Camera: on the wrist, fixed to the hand. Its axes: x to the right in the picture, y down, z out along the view.
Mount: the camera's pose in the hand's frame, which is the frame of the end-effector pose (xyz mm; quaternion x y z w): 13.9 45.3 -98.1 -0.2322 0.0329 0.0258 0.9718
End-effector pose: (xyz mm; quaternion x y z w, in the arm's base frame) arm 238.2 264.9 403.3 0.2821 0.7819 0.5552 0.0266
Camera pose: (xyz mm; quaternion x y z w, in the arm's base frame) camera 210.4 197.9 484.6 0.2699 0.6245 0.7311 0.0513
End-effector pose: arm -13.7 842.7 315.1 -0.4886 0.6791 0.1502 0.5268
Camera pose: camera -106.3 786.8 328.3 -0.5846 0.6550 0.3012 0.3723
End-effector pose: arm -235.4 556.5 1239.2 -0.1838 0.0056 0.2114 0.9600
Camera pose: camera -234.7 565.5 1130.6 -0.4083 -0.0073 0.2254 0.8845
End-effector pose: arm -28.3 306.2 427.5 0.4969 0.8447 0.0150 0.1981
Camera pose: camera -30.8 357.7 523.5 0.4582 0.8111 0.2322 0.2797
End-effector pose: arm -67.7 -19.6 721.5 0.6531 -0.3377 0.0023 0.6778
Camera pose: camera -32.5 68.0 775.9 0.4685 -0.3233 -0.0372 0.8214
